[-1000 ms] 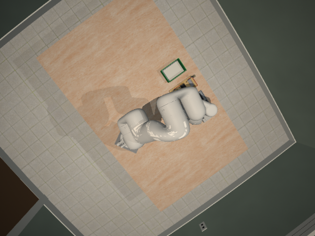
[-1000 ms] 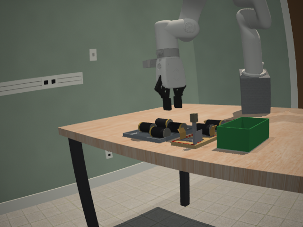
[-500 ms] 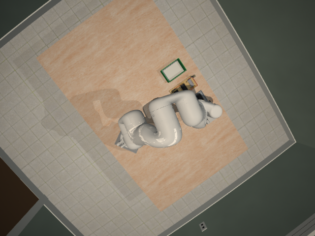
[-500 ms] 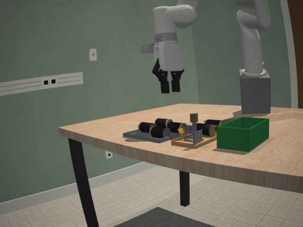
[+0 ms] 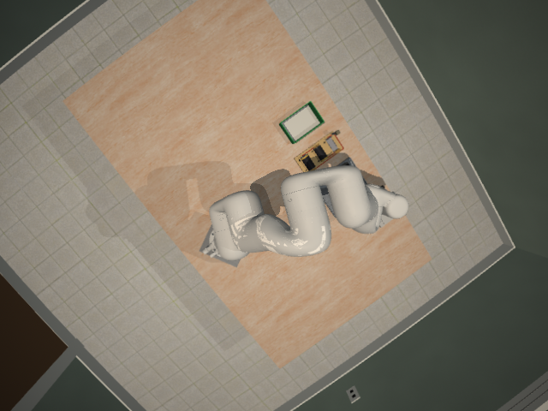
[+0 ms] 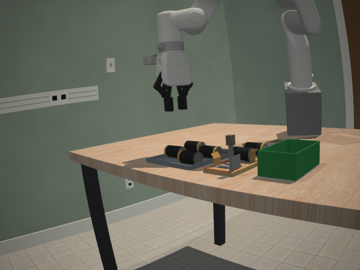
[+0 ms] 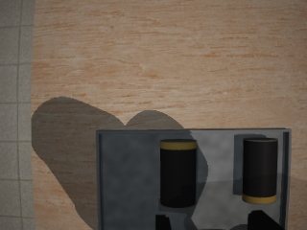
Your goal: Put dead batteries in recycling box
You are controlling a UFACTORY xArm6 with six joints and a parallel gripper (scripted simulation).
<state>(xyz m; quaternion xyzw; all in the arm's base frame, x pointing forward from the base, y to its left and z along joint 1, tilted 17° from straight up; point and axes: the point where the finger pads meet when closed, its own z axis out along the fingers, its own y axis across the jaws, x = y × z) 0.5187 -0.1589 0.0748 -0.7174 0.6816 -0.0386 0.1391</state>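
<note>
My gripper is now 20 mm past the grey tray, 40 mm to the right of it and 150 mm above it. Also, from my hand: green recycling box (40 mm behind, 360 mm to the left, 140 mm below).
</note>
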